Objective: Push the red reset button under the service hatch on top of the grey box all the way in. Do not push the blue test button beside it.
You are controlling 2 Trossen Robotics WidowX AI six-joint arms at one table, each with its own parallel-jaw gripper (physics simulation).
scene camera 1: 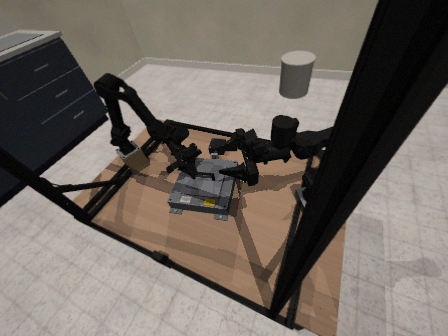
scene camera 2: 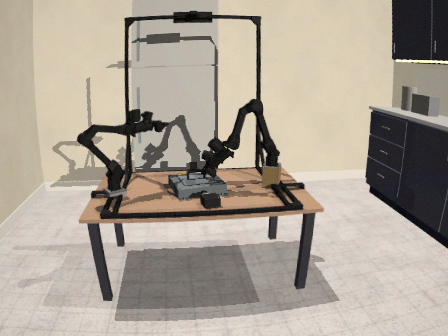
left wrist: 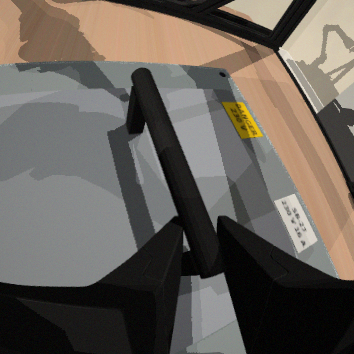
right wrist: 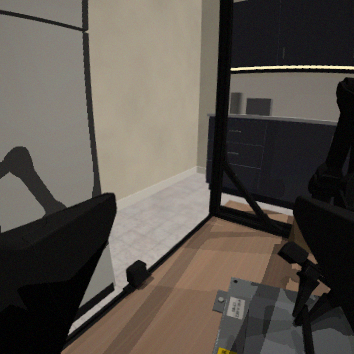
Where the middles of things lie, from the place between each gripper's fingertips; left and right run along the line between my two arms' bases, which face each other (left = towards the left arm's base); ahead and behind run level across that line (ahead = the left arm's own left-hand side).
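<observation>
Grey box (scene camera 1: 178, 202), counted from my left hand: 7 cm ahead, 4 cm to the right, 6 cm below.
Counted from my right hand, the box is 18 cm ahead, 16 cm to the left and 34 cm below.
</observation>
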